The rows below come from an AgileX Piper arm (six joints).
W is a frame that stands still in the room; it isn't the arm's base.
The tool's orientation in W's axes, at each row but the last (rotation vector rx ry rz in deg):
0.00 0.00 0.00
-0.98 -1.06 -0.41
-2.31 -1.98 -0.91
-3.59 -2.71 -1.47
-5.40 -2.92 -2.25
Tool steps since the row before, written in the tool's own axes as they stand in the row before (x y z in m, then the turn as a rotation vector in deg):
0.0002 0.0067 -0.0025 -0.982 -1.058 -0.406
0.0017 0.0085 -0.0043 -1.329 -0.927 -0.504
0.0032 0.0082 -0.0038 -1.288 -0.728 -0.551
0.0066 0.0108 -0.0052 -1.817 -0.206 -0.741
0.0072 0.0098 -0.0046 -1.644 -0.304 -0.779
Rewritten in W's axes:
0.0002 0.0067 -0.0025 -0.982 -1.058 -0.406
0.0018 0.0084 -0.0044 -1.326 -0.926 -0.513
0.0035 0.0080 -0.0040 -1.280 -0.730 -0.566
0.0071 0.0103 -0.0055 -1.786 -0.208 -0.813
0.0078 0.0090 -0.0051 -1.615 -0.316 -0.833

